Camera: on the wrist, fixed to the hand. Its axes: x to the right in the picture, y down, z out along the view.
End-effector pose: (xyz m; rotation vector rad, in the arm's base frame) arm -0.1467 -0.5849 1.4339 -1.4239 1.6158 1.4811
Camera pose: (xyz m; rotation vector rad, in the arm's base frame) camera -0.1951 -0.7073 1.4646 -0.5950 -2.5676 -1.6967
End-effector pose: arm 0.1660 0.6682 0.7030 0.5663 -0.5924 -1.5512
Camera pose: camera 0.2922 0.6311 0.6719 -0.0333 -1.2281 -0.0509
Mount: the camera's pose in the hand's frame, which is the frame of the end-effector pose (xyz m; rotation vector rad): 0.0297 0.0744 -0.1089 0.3871 -0.3872 1.5402
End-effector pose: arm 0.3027 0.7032 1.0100 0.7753 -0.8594 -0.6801
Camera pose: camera 0.4251 0.7544 1.0360 0.1217 -1.6292 0.7566
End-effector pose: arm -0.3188 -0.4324 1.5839 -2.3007 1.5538 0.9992
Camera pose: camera -0.3314 -0.5414 1.6628 -0.2913 2.8296 1.0295
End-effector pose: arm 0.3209 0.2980 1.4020 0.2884 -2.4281 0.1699
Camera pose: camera 0.3472 0.3865 1.5007 -1.5489 -2.3810 1.3111
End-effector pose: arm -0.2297 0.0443 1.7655 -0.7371 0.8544 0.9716
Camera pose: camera -0.3184 -0.0067 1.6771 0.6323 1.1693 2.0946
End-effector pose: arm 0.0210 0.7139 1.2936 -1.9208 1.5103 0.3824
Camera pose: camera -0.0583 0.6120 1.3335 -0.0613 2.2464 0.9128
